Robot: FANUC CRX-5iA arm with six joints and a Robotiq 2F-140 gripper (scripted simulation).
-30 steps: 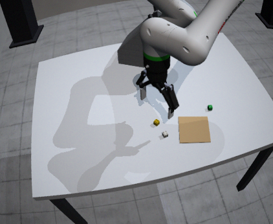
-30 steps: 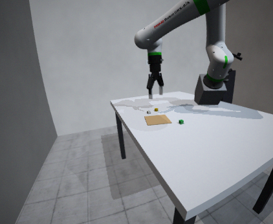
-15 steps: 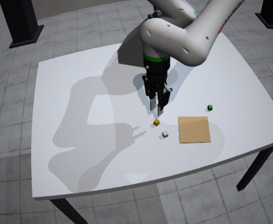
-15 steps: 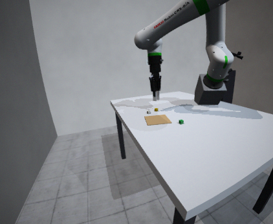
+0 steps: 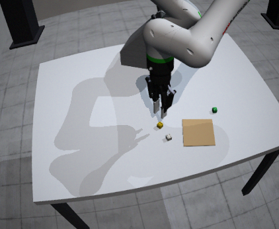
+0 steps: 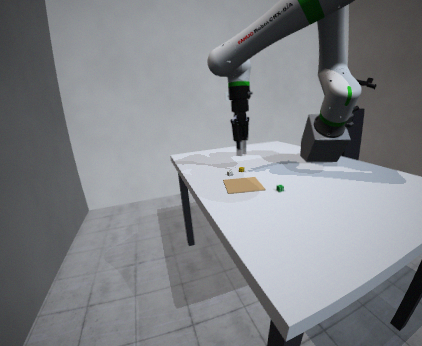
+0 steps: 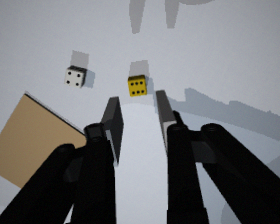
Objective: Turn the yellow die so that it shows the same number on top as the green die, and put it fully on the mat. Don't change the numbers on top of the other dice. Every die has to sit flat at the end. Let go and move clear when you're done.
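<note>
The yellow die is 100 mm below my hand. Also, from my hand: white die: 100 mm below, 70 mm ahead, 30 mm to the left; green die: 260 mm to the left, 100 mm below, 60 mm behind; tan mat: 160 mm to the left, 110 mm below, 50 mm ahead.
</note>
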